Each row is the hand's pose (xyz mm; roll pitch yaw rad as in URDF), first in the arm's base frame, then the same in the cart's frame.
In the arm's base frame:
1: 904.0 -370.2 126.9 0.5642 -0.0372 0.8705
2: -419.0 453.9 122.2 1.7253 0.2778 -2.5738
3: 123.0 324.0 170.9 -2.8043 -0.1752 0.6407
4: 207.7 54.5 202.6 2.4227 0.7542 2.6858
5: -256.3 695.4 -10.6 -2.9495 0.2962 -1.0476
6: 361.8 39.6 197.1 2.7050 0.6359 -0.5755
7: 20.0 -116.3 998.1 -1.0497 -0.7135 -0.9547
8: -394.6 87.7 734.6 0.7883 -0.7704 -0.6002
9: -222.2 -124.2 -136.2 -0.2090 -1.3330 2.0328
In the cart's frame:
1: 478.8 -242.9 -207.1 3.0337 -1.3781 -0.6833
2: -1046.8 -560.4 -242.1 -0.5650 0.9977 2.5970
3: -519.3 -518.8 -60.4 -0.5560 -1.1181 -0.4778
4: -303.2 -484.1 -241.9 0.6843 0.0122 2.5901
5: -1063.8 -462.8 62.2 -1.1155 0.4064 0.5886
6: -168.6 -458.1 -169.7 -1.9186 -0.0709 0.8433
7: -205.7 -1243.1 -576.1 0.3578 0.3565 -0.5107
8: -710.2 -1076.7 -602.5 2.4267 0.0934 -0.5553
9: -638.6 -167.0 -586.1 -2.3194 -0.0080 -1.5648

